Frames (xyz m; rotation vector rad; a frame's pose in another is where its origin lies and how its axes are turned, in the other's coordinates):
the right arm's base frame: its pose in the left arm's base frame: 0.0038 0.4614 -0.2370 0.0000 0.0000 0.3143
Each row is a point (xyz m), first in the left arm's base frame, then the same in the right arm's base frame.
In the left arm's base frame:
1: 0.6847 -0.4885 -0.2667
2: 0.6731 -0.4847 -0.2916
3: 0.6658 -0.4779 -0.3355
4: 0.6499 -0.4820 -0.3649
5: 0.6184 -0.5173 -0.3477
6: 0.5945 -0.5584 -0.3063
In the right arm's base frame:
1: 0.3539 -1.1139 -0.0297
2: 0.3440 -1.1067 -0.0546
3: 0.3392 -1.0979 -0.0985
4: 0.3228 -1.0969 -0.1279
5: 0.2819 -1.1208 -0.1107
6: 0.2465 -1.1525 -0.0693

